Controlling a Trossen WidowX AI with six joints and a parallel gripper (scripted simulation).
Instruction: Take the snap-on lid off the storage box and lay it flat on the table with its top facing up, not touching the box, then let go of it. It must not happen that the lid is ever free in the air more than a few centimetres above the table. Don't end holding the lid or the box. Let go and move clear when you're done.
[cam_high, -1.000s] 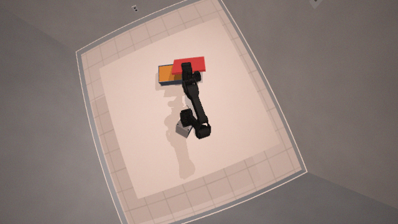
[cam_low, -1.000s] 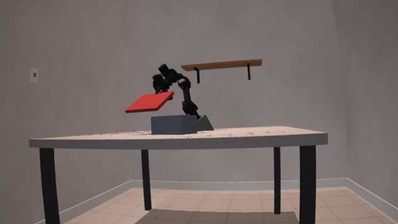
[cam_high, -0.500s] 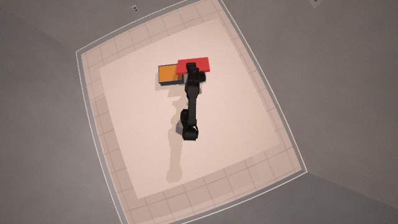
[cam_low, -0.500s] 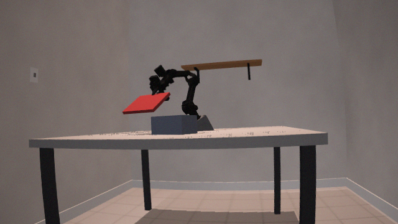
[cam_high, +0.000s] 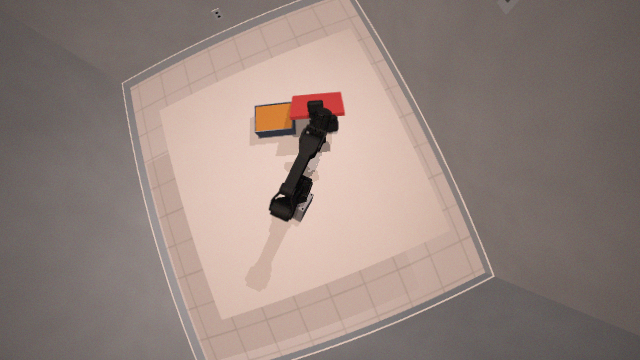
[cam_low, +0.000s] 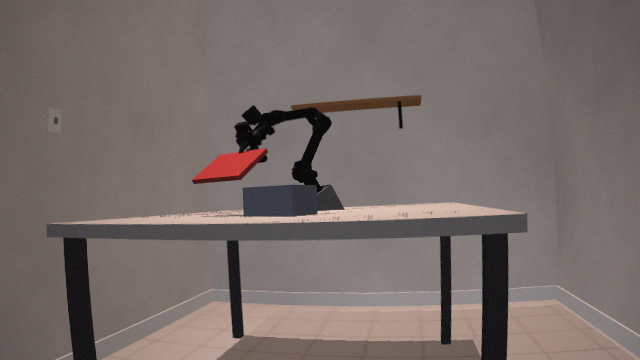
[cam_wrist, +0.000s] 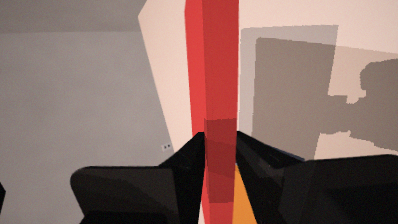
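The red lid is 9 cm ahead of my hand, 4 cm to the right of it and 6 cm below it. Round my hand: storage box: 18 cm ahead, 18 cm to the left, 20 cm below.
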